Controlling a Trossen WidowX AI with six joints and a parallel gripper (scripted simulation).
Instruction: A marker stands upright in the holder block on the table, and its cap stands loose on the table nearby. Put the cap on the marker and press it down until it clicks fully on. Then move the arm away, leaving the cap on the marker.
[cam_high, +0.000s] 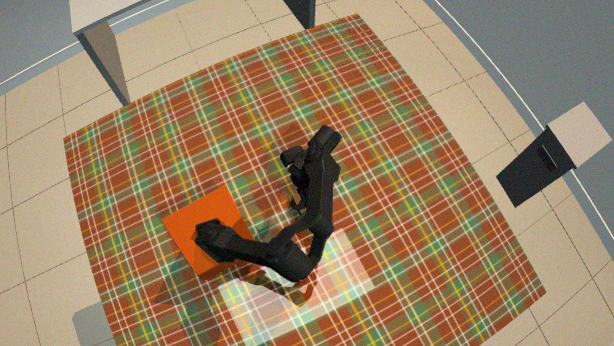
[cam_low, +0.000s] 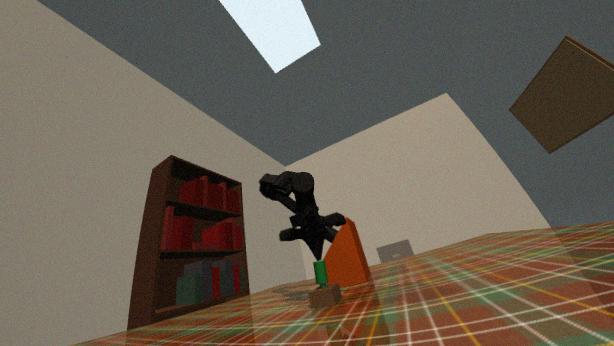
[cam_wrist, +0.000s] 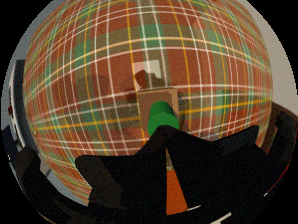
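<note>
The green cap is 3 cm below my gripper tip. The rest, counted from my gripper tip: brown holder block: 8 cm below.
</note>
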